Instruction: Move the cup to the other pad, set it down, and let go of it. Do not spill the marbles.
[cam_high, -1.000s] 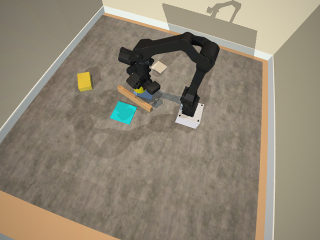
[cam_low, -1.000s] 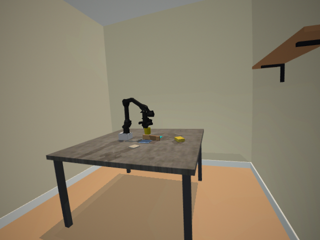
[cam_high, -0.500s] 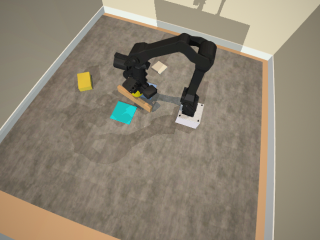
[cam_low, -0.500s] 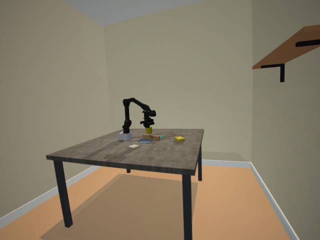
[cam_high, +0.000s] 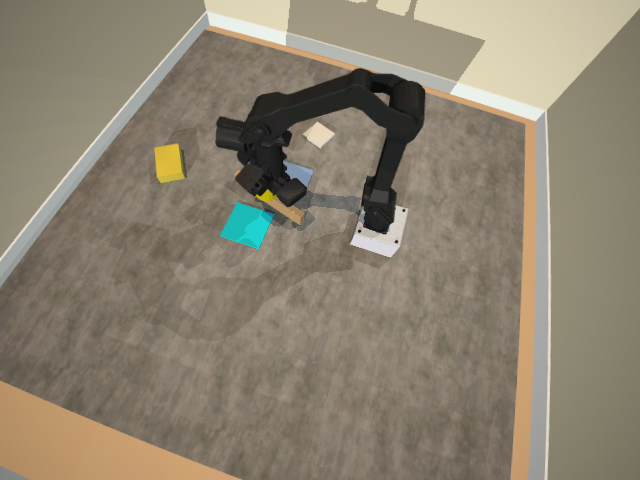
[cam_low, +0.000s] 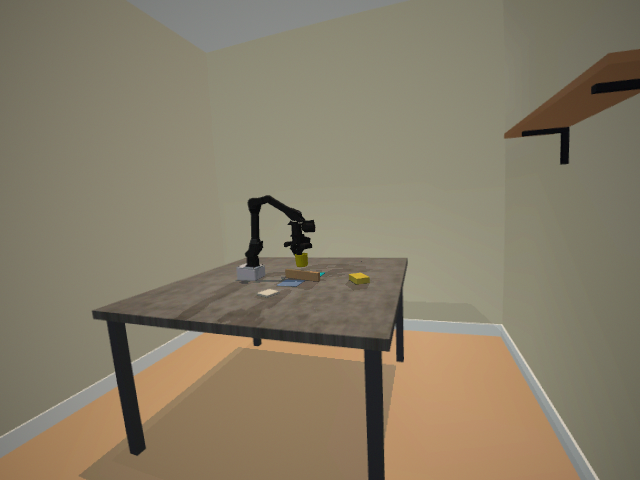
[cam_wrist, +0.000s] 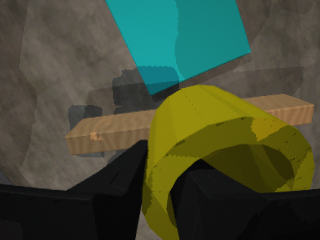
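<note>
The cyan pad is 5 cm ahead of my gripper tip, 7 cm to the left of it and 11 cm below it. The rest, counted from my gripper tip: wooden bar: 3 cm ahead, 3 cm to the right, 9 cm below; yellow cup: 2 cm ahead, 1 cm to the right; blue marble: 1 cm ahead, 2 cm to the right, 2 cm below.
</note>
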